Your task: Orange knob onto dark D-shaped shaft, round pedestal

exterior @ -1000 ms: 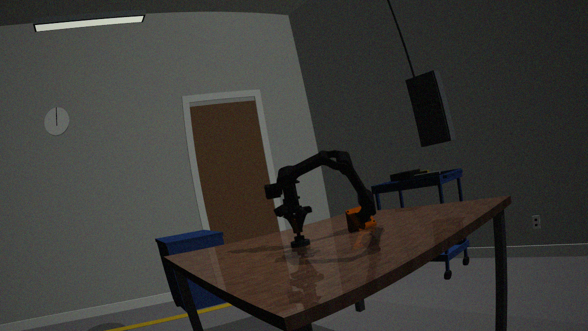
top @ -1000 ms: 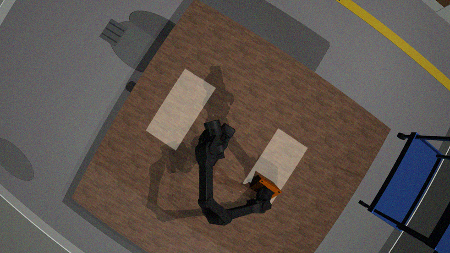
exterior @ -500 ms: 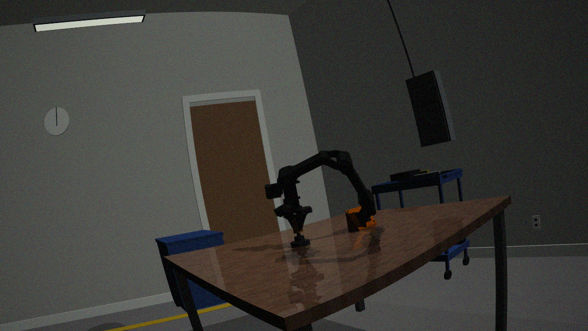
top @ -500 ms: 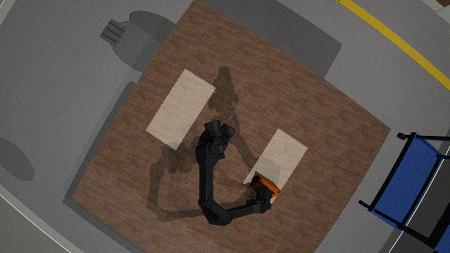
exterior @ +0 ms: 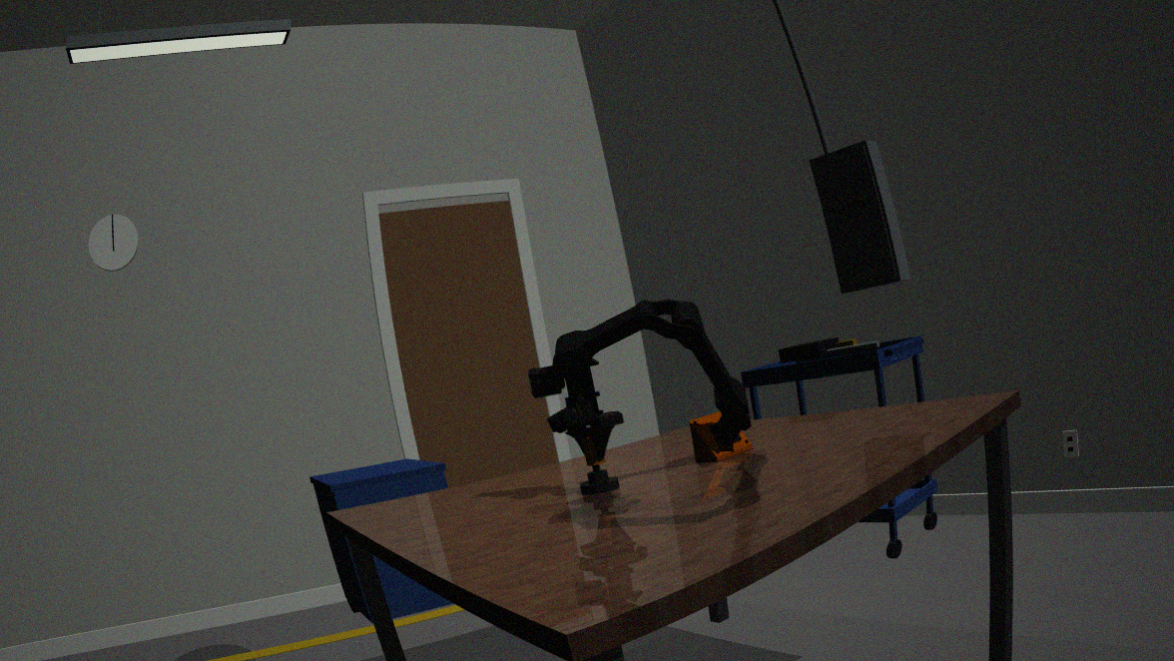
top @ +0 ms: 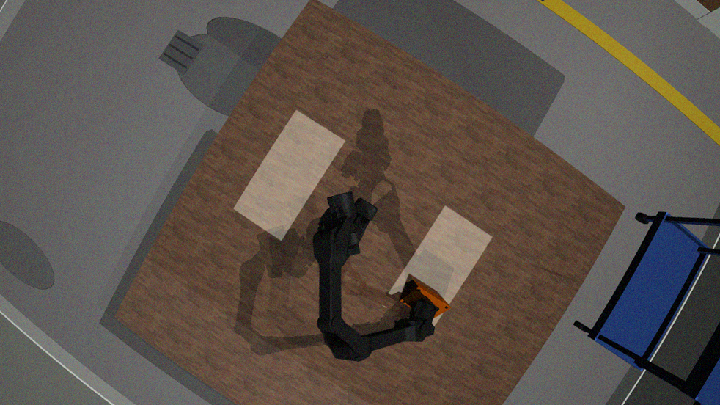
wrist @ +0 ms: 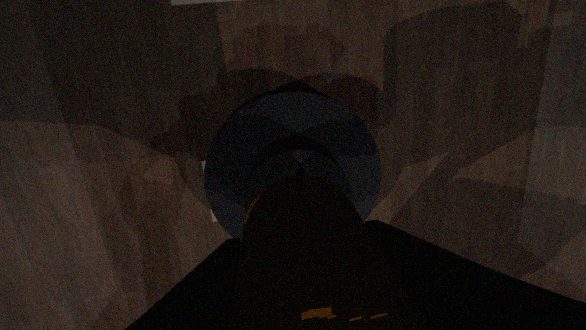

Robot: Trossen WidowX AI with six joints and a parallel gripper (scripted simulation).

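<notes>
The round dark pedestal lies 40 mm below my gripper tip. Also, from my gripper tip: orange knob 20 mm above.
</notes>
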